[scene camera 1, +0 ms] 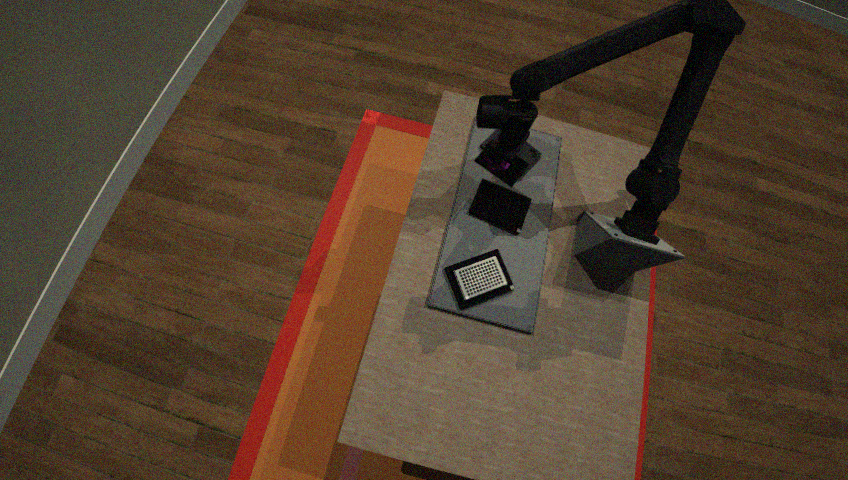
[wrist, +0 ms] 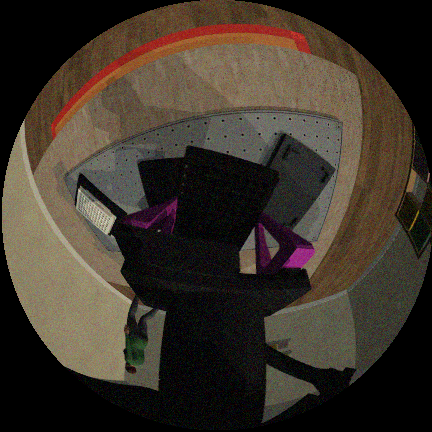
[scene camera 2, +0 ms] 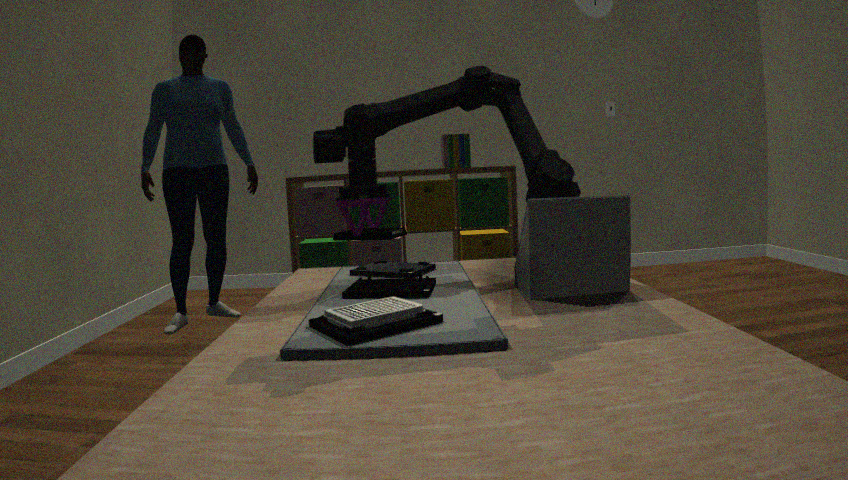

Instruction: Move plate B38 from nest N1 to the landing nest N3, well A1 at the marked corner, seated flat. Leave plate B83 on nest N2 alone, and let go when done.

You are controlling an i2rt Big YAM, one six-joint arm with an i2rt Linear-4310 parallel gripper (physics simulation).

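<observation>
My gripper (scene camera 1: pixel 503 162) (scene camera 2: pixel 366 229) (wrist: pixel 218 207), with magenta fingers, is shut on a dark plate (scene camera 1: pixel 509 174) (scene camera 2: pixel 380 234) (wrist: pixel 227 185), taken as B38. The plate is roughly level, clear above the board, between the far and middle nests in scene camera 1. The far nest (scene camera 1: pixel 531 155) (scene camera 2: pixel 395 268) (wrist: pixel 305 180) is dark grey, partly covered by the plate in the wrist view. The middle nest (scene camera 1: pixel 499 206) (scene camera 2: pixel 387 289) (wrist: pixel 159 182) is black, with a pale corner mark. A white well plate (scene camera 1: pixel 480 277) (scene camera 2: pixel 374 312) (wrist: pixel 95 211) sits on the near black nest (scene camera 1: pixel 467 302) (scene camera 2: pixel 351 334). Labels are unreadable.
The nests stand on a grey perforated board (scene camera 1: pixel 535 261) (scene camera 2: pixel 482 327) (wrist: pixel 240 122) on the wooden table (scene camera 1: pixel 476 386) (scene camera 2: pixel 416 428). The arm's grey base block (scene camera 1: pixel 612 255) (scene camera 2: pixel 577 246) stands right of the board. A person (scene camera 2: pixel 193 130) stands beyond the table at the left.
</observation>
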